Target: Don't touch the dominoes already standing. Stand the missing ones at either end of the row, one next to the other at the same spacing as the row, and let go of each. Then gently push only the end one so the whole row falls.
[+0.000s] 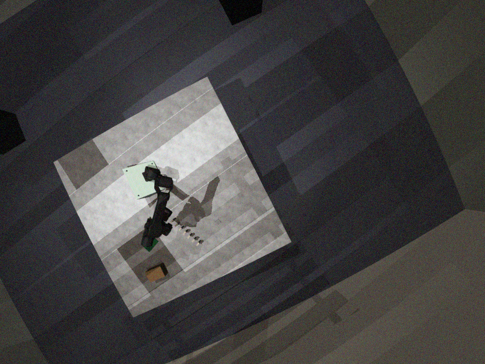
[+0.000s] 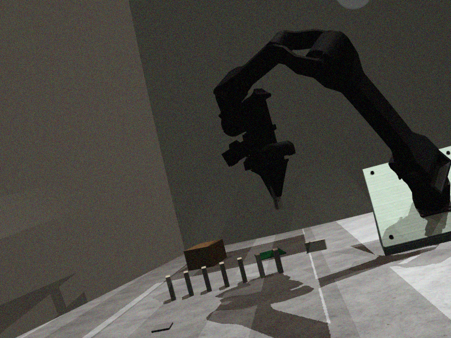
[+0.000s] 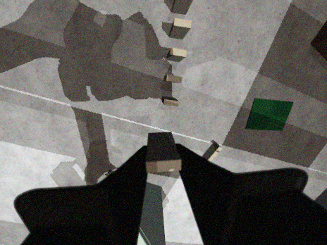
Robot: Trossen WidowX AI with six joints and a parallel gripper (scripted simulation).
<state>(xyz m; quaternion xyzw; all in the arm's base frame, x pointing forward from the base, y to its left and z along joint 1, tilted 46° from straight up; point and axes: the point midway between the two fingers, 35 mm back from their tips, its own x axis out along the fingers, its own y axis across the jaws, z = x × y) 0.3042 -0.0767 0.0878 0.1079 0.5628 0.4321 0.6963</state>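
Right now my gripper tip is 11 cm short of the flat green square, 25 cm to the left of it and 16 cm above it. Also, from my gripper tip: cardboard box 31 cm ahead, 29 cm to the right, 13 cm below; small dark flat patch 18 cm ahead, 26 cm to the left, 16 cm below.
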